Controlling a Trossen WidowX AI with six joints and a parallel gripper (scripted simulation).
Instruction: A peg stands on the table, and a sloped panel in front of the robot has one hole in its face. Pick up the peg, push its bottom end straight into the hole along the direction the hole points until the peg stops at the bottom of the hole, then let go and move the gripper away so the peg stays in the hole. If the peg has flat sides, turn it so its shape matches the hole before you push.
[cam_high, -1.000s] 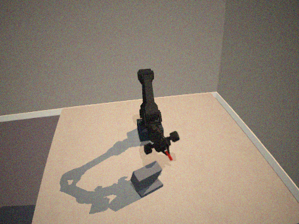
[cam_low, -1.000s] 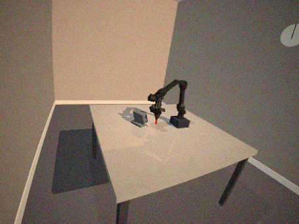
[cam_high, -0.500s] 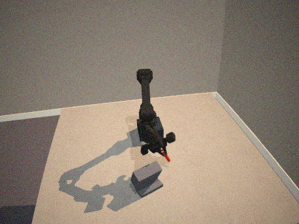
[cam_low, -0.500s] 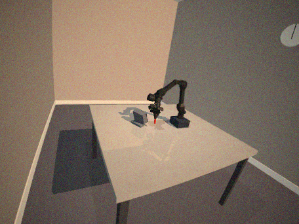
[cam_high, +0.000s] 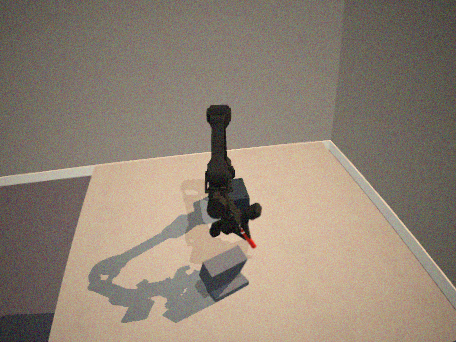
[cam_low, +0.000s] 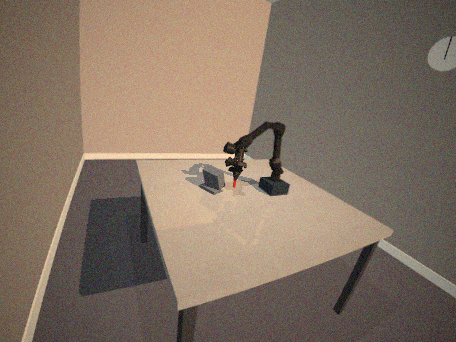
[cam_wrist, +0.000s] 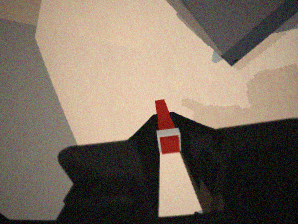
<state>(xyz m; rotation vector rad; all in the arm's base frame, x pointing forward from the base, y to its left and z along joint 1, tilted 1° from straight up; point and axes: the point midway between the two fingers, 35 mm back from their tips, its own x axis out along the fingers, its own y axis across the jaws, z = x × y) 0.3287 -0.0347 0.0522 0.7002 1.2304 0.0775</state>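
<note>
The grey sloped panel is 12 cm to the right of my gripper tip, 8 cm ahead of it and 2 cm below it. From my gripper tip the other things lie so: red square peg (1 cm to the right, 1 cm behind, 1 cm above).
</note>
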